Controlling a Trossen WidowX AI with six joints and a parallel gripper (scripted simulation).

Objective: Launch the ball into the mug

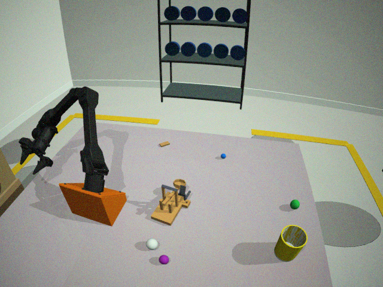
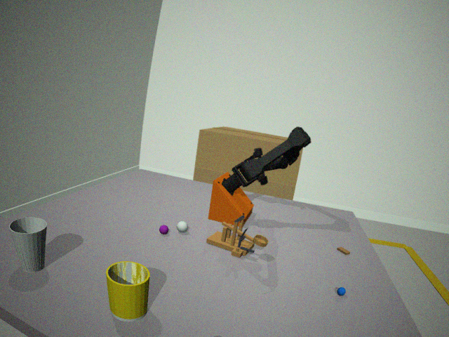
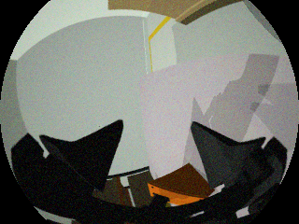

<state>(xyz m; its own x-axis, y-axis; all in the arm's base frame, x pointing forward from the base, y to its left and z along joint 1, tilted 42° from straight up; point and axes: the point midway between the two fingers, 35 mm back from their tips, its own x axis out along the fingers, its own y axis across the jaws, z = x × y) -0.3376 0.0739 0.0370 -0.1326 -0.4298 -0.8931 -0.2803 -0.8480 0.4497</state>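
My gripper tip is 640 mm short of the wooden catapult, 90 mm above it and 40 mm to the right of it. From my gripper tip the other things lie so: small wooden block: 520 mm ahead, 430 mm to the left, 140 mm below; then purple ball: 620 mm ahead, 220 mm to the right, 130 mm below; then white ball: 570 mm ahead, 170 mm to the right, 120 mm below.
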